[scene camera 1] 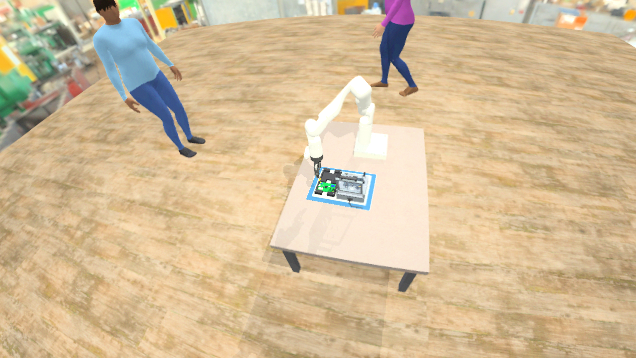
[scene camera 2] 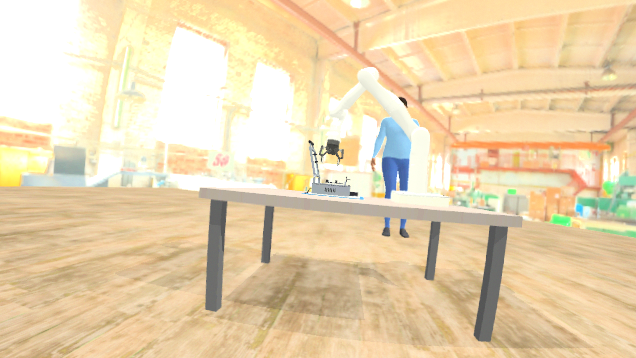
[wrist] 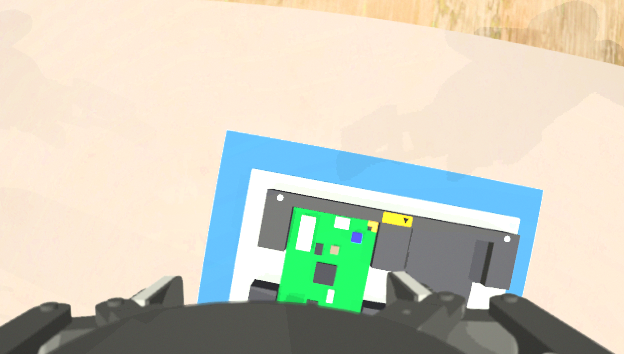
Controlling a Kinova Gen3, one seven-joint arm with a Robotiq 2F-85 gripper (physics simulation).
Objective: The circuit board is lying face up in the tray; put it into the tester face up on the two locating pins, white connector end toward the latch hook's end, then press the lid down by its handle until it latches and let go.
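Frame: origin at the arm's base, x back, y right, z up, level; metres.
Seen in the pictures: gripper, fingertip midpoint: (scene camera 1: 318, 172) (scene camera 2: 329, 164) (wrist: 285, 298); arm's base at its link origin: (scene camera 1: 364, 141) (scene camera 2: 416, 192).
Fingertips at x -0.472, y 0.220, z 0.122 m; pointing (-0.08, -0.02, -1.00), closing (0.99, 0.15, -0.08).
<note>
Pixels of each thing's top centre, then the offset from my fingertips to it. "spot": a spot on its surface instead. Level surfaces: height alone.
- green circuit board at its top centre: (wrist: 324, 280) (scene camera 1: 326, 186) dx +0.021, dy -0.032, dz -0.150 m
- dark tray at a spot on its surface: (wrist: 440, 255) spot: dx +0.119, dy +0.001, dz -0.159 m
- blue-bordered mat at its surface level: dz -0.175 m
- yellow label at its top centre: (wrist: 397, 219) dx +0.074, dy +0.027, dz -0.149 m
The green circuit board (scene camera 1: 327, 187) (wrist: 345, 260) lies face up in the dark tray (scene camera 1: 330, 176) (wrist: 440, 255). A large white part on the board shows near its upper left edge in the wrist view; its lower end is hidden behind the gripper. My gripper (scene camera 1: 318, 176) (scene camera 2: 332, 158) (wrist: 285, 298) is open and empty, above the tray, with its fingertips on either side of the board in the wrist view. The grey tester (scene camera 1: 351, 189) (scene camera 2: 330, 189) stands beside the tray. Its lid (scene camera 2: 314, 162) is raised nearly upright, handle at the top. The tester does not show in the wrist view.
A blue-bordered mat (scene camera 1: 372, 192) (wrist: 380, 160) lies under the tray and tester. The tray's second pocket is to the right of the board in the wrist view, past a yellow label (wrist: 397, 219). The white robot base (scene camera 1: 380, 145) stands behind. Two people stand off the table.
</note>
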